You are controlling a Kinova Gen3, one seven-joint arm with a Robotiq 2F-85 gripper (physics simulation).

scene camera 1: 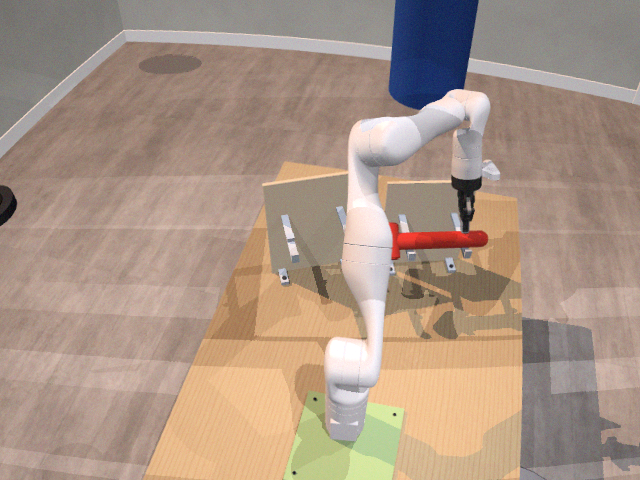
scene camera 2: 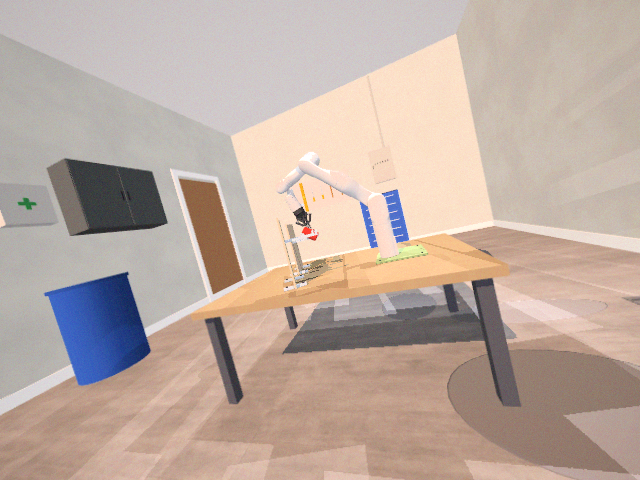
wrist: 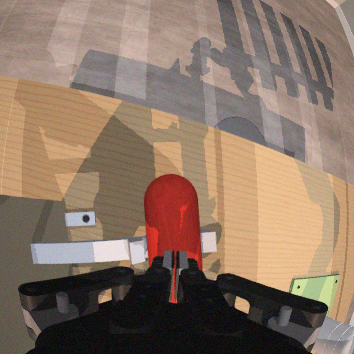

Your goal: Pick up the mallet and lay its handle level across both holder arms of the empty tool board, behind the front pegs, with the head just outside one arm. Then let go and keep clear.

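Frame: origin at the arm's base, x ahead, y right, z down, level; metres.
Where they show: gripper, fingertip midpoint: (scene camera 1: 464, 231) (wrist: 174, 262); arm's base at its link origin: (scene camera 1: 344, 422) (scene camera 2: 389, 255).
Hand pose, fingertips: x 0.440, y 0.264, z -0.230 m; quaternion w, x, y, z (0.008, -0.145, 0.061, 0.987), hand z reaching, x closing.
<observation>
Each offset is from my fingertips to the top centre of the thing.
The red mallet {dx -0.019, dy -0.078, dz -0.027 m} (scene camera 1: 439, 240) (scene camera 2: 310, 233) (wrist: 171, 215) lies about level across both arms of the right tool board (scene camera 1: 421, 198). Its head {dx -0.037, dy -0.195, dz -0.027 m} (scene camera 1: 394, 241) is just left of that board's left arm (scene camera 1: 404, 227). Its handle crosses the right arm (scene camera 1: 467, 253) (wrist: 80, 253) and sticks out beyond it. Arm tips show in front of the handle; how it sits against the front pegs is unclear. My gripper (scene camera 1: 465, 227) (scene camera 2: 308, 225) (wrist: 174, 262) is shut and empty, fingertips together over the handle near its free end. Whether they touch it is unclear.
A left tool board (scene camera 1: 310, 206) with two holder arms (scene camera 1: 290, 238) stands beside it, partly hidden by my arm. Small feet (scene camera 1: 283, 276) (wrist: 80, 219) stand at the boards' bases. My arm's green base plate (scene camera 1: 382, 439) (scene camera 2: 408, 253) (wrist: 315, 295) is on the table (scene camera 1: 232, 403) (scene camera 2: 361, 289).
</observation>
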